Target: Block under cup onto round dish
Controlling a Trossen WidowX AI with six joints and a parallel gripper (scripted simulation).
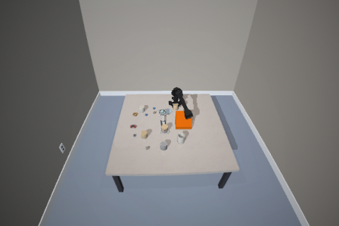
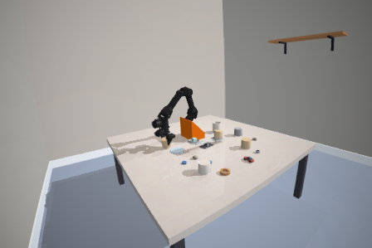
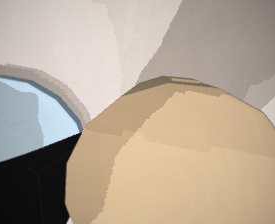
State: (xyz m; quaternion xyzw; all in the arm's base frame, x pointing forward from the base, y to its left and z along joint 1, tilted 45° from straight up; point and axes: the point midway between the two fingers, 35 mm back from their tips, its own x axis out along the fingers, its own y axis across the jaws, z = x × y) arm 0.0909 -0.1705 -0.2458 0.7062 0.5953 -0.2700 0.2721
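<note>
My gripper tip is 200 mm short of the teal block, 120 mm to the right of it and 50 mm below it. From my gripper tip the other things lie so: white cup (460 mm ahead, 40 mm to the right); then small balance (240 mm to the left, 200 mm ahead); then pale blue round dish (100 mm ahead, 30 mm to the left, 30 mm below).
</note>
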